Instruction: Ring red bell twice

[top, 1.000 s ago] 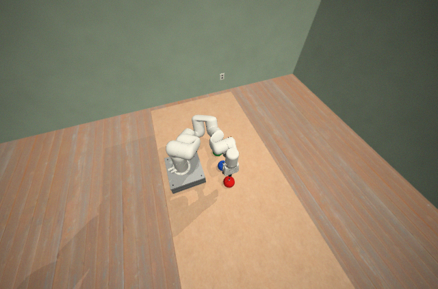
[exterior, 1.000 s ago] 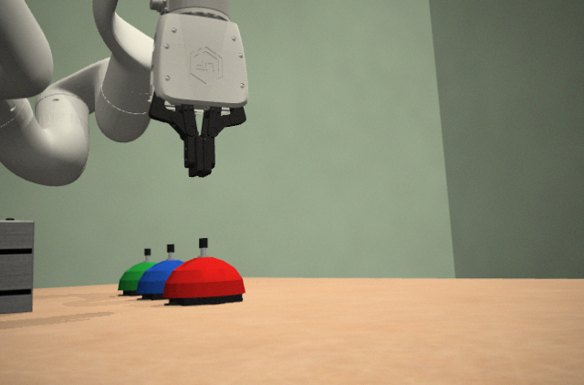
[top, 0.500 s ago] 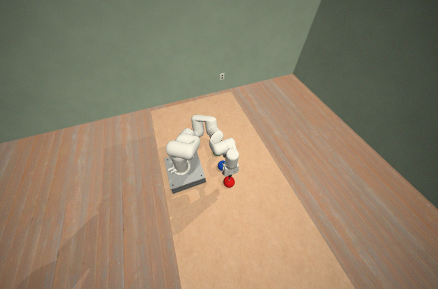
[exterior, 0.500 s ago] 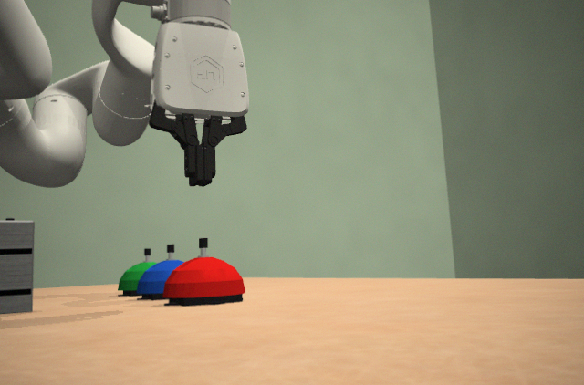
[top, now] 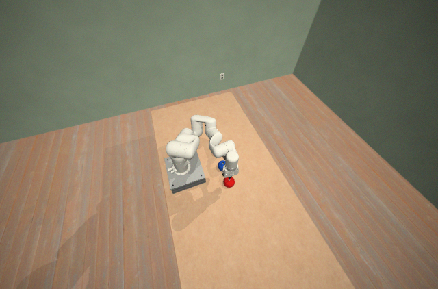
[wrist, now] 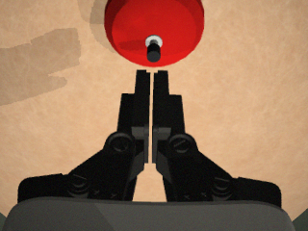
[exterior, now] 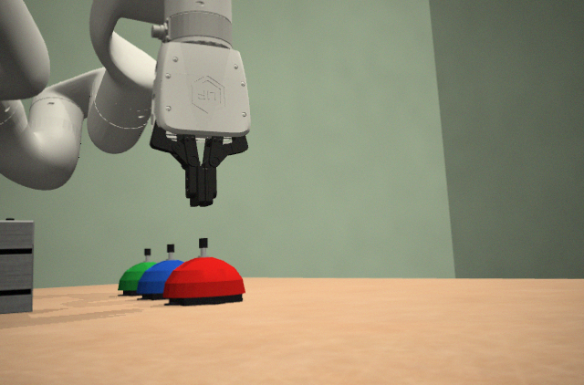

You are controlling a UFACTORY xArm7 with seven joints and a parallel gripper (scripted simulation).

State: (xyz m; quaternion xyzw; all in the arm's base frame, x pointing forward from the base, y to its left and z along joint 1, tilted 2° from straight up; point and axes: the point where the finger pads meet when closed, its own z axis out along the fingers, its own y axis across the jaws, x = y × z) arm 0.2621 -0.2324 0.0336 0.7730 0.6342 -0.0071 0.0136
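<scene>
Now: the red bell 80 mm below my hand. The rest, counted from my hand: blue bell 30 mm ahead, 130 mm to the left, 80 mm below; green bell 50 mm ahead, 260 mm to the left, 80 mm below.
</scene>
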